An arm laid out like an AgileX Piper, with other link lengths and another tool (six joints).
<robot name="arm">
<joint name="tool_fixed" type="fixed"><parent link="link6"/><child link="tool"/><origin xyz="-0.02 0.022 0.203" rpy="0 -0.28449 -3.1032"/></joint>
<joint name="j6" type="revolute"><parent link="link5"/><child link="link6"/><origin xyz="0 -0.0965 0" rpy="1.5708 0 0"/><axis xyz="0 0 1"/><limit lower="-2.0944" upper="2.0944"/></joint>
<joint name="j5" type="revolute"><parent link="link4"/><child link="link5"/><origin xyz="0 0 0" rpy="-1.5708 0 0"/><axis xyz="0 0 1"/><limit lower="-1.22" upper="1.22"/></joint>
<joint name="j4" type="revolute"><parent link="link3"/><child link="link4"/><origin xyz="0.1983 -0.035 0" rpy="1.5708 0 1.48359"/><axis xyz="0 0 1"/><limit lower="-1.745" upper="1.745"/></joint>
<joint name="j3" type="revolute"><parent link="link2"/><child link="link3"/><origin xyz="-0.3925 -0.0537 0" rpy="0 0 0"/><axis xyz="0 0 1"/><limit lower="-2.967" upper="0"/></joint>
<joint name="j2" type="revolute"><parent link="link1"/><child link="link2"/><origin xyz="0 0 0" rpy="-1.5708 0 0"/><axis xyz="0 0 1"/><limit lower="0" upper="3.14"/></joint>
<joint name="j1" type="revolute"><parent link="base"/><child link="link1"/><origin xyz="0 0 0.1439" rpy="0 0 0"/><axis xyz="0 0 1"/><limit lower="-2.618" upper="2.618"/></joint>
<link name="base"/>
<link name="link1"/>
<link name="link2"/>
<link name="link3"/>
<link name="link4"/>
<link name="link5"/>
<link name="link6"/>
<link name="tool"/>
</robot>
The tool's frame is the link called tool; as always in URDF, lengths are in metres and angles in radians.
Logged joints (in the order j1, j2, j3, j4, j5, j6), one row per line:
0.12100, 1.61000, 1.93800, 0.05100, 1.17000, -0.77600
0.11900, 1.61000, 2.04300, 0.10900, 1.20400, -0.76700
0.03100, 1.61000, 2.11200, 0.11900, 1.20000, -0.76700
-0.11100, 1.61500, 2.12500, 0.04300, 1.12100, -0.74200
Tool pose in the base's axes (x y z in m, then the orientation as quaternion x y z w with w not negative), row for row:
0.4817, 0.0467, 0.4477, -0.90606, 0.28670, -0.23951, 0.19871
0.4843, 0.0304, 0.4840, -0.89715, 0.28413, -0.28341, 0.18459
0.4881, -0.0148, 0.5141, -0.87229, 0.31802, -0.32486, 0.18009
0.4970, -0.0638, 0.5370, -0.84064, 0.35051, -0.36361, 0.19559
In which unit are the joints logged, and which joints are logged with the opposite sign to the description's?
The joints are logged in radians. Opposite sign: j3, j4, j6.
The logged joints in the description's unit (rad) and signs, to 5 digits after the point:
0.12100, 1.61000, -1.93800, -0.05100, 1.17000, 0.77600
0.11900, 1.61000, -2.04300, -0.10900, 1.20400, 0.76700
0.03100, 1.61000, -2.11200, -0.11900, 1.20000, 0.76700
-0.11100, 1.61500, -2.12500, -0.04300, 1.12100, 0.74200

